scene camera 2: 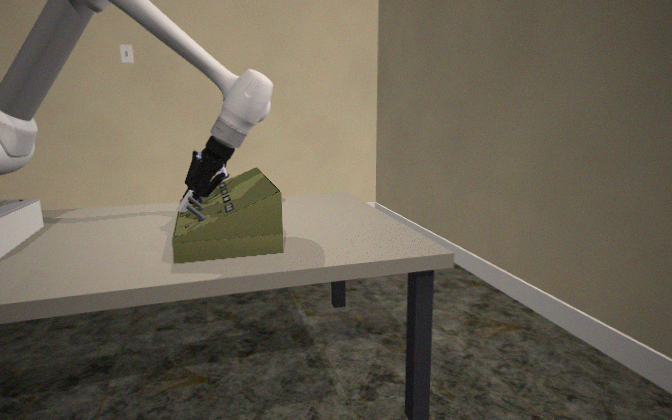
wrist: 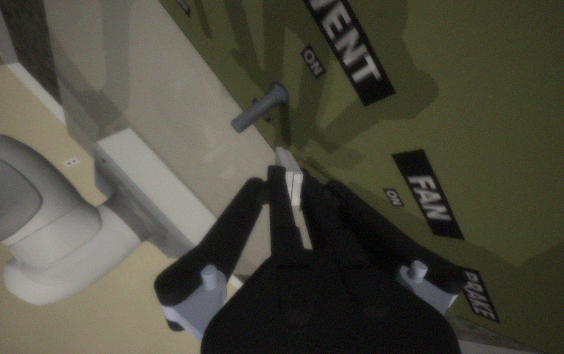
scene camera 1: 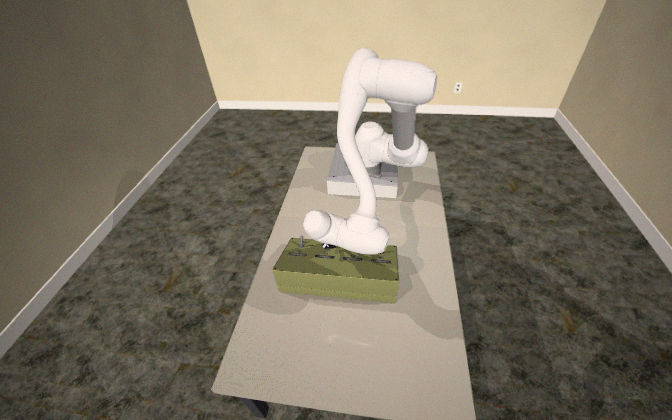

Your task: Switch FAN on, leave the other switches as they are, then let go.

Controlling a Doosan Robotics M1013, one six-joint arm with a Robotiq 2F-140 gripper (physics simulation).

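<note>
My gripper (scene camera 1: 326, 245) (scene camera 2: 184, 201) (wrist: 281, 160) is shut with nothing between its fingers. Its tips are low at the arm-side edge of the green sloped switch box (scene camera 1: 335, 287) (scene camera 2: 230, 247) (wrist: 480, 100), close beside FAN's lever (scene camera 2: 196, 201). In the wrist view the gripper hides that lever; whether they touch is unclear. The FAN label (wrist: 428, 195) and its ON mark (wrist: 393, 197) lie right of the fingers. BRAKE's lever (scene camera 1: 301, 241) (scene camera 2: 197, 213) and VENT's lever (wrist: 260, 107) lean toward the arm's base, away from ON. FAN's lever appears to lean likewise.
The VENT label (wrist: 352, 52) and the partly covered BRAKE label (wrist: 481, 295) lie either side of FAN's. The box stands on a beige table (scene camera 1: 350, 365) (scene camera 2: 360, 240). The arm's base block (scene camera 1: 362, 188) (scene camera 2: 20, 225) (wrist: 160, 185) stands behind the box.
</note>
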